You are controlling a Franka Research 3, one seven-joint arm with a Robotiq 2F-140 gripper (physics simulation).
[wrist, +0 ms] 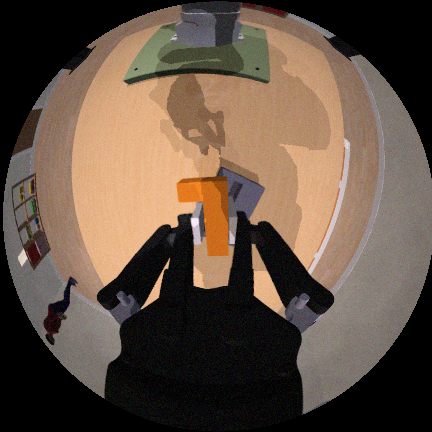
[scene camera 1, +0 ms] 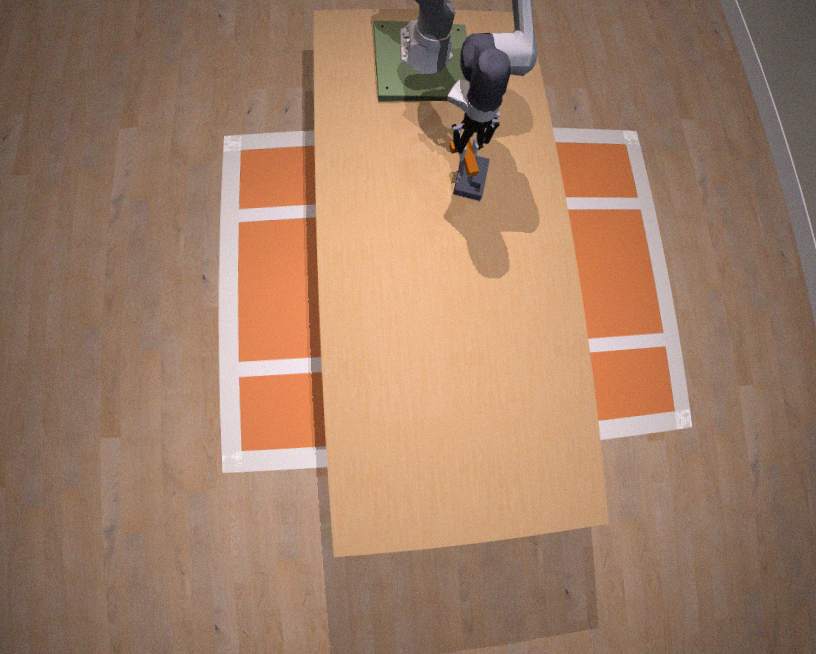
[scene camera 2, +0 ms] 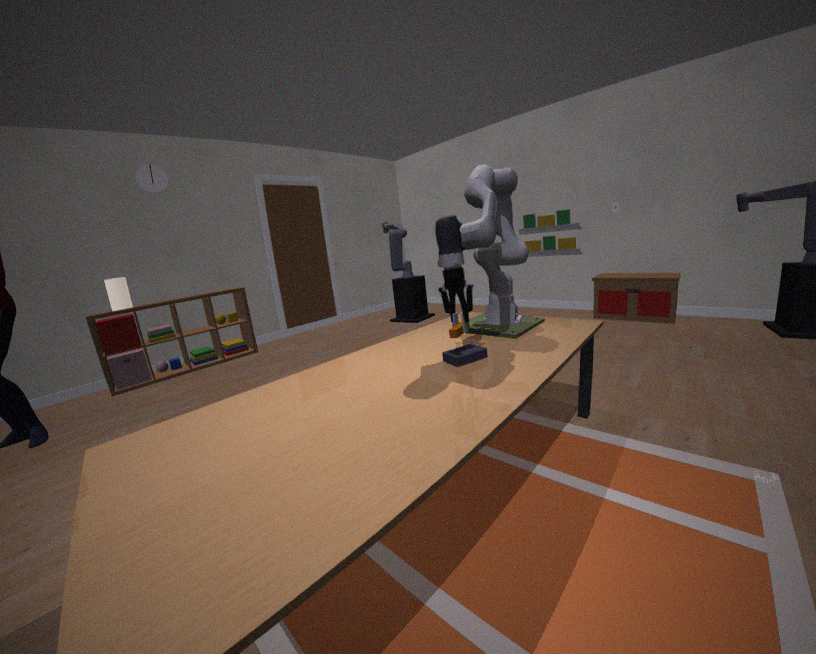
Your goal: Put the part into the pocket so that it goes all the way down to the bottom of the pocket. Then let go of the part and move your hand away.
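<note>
The orange L-shaped part (scene camera 1: 471,162) (scene camera 2: 455,331) (wrist: 216,217) is held between the fingertips of my gripper (scene camera 1: 465,149) (scene camera 2: 459,321) (wrist: 216,206), which is shut on its long arm. In the wrist view the short arm of the part points left at the top end. The dark blue-grey block with the pocket (scene camera 1: 469,194) (scene camera 2: 465,355) (wrist: 254,192) lies on the table. The part is above the block, apart from it, and overlaps it in scene camera 1 and the wrist view. A stretch of the pocket shows beside the part; the rest is hidden behind part and fingers.
The wooden table (scene camera 1: 456,381) (scene camera 2: 286,463) (wrist: 125,140) carries the block. The green base plate (scene camera 1: 395,74) (scene camera 2: 521,328) (wrist: 145,65) of the arm stands at the table's far end, near the block. Shadows of the arm fall around the block.
</note>
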